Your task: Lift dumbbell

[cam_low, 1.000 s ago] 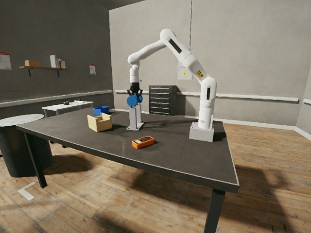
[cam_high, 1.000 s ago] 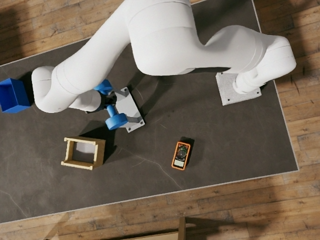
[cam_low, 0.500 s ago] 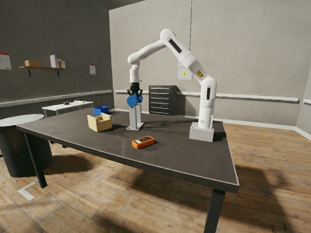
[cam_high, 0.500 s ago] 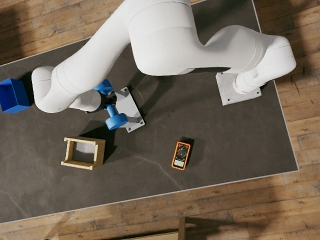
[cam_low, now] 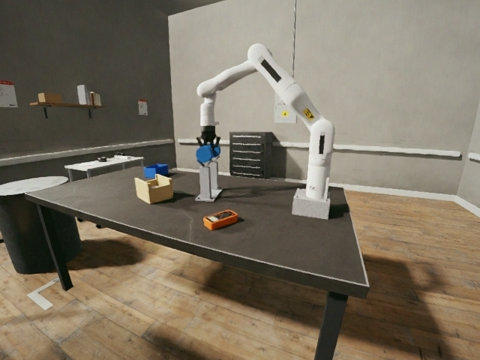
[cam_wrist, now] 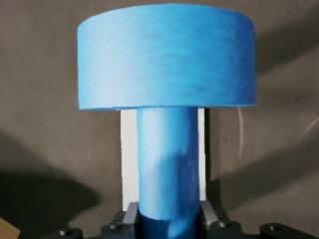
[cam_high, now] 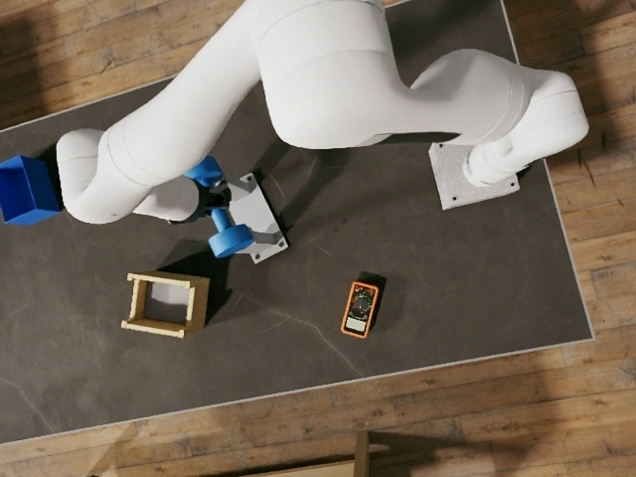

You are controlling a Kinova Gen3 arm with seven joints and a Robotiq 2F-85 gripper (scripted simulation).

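The grey cradle lies 140 mm below my hand. Also, from my hand: blue dumbbell: right at my hand.
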